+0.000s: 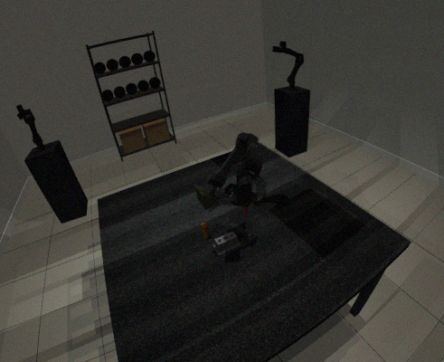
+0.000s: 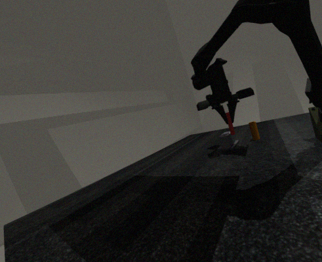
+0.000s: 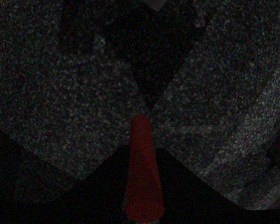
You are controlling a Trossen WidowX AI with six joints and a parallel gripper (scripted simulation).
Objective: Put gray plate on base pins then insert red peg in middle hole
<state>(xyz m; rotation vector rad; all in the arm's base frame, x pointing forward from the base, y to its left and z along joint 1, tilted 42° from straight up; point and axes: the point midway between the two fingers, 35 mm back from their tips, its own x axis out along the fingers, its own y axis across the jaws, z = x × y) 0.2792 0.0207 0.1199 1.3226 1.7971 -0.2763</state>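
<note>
The gray plate is 140 mm to the right of my gripper tip, 80 mm ahead of it and 70 mm below it. From my gripper tip the other things lie so: orange cylinder: 210 mm to the right, 80 mm below, 30 mm behind; red peg: right at my gripper tip; base: 140 mm to the right, 110 mm below, 80 mm ahead.
</note>
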